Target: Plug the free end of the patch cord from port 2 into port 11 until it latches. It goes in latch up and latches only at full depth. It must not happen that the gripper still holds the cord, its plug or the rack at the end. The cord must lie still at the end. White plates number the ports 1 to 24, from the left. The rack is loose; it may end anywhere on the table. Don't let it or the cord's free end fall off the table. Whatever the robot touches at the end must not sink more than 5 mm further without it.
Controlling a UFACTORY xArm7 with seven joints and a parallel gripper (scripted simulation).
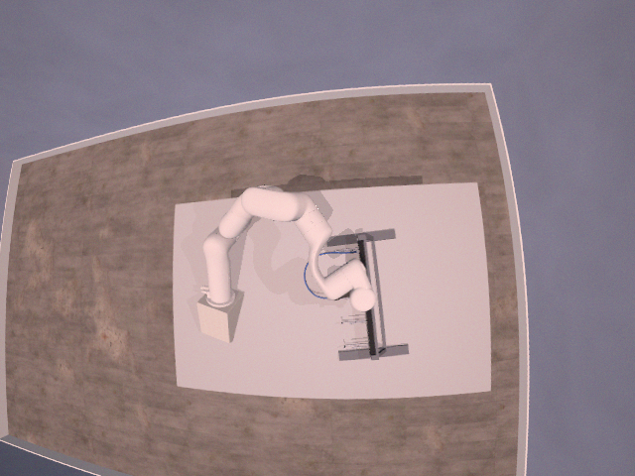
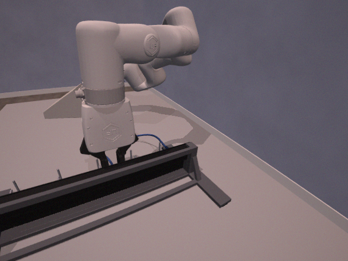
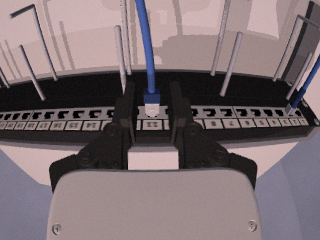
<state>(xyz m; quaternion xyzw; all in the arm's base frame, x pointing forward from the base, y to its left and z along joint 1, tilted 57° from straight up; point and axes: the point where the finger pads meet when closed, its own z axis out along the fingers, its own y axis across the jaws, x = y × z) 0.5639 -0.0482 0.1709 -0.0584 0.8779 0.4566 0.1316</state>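
Right now my hand is 20 mm above the plug and 10 mm short of it.
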